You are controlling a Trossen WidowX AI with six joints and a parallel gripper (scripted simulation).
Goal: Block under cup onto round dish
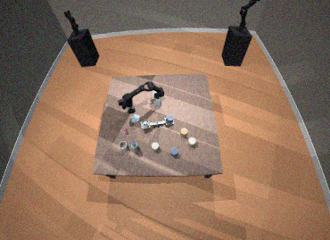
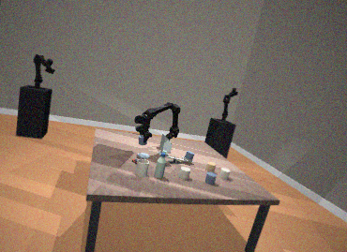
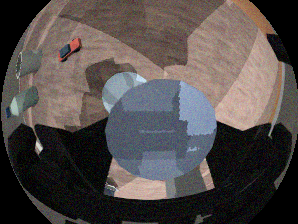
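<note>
Now: gripper tip 11 cm above the round pale blue dish, 5 cm short of it and 2 cm to the right of it. Round my gripper tip: small balance (28 cm to the left, 13 cm ahead, 8 cm below); small red object (21 cm ahead, 10 cm below, 6 cm to the right); beam (28 cm to the left, 13 cm ahead, 7 cm below).
</note>
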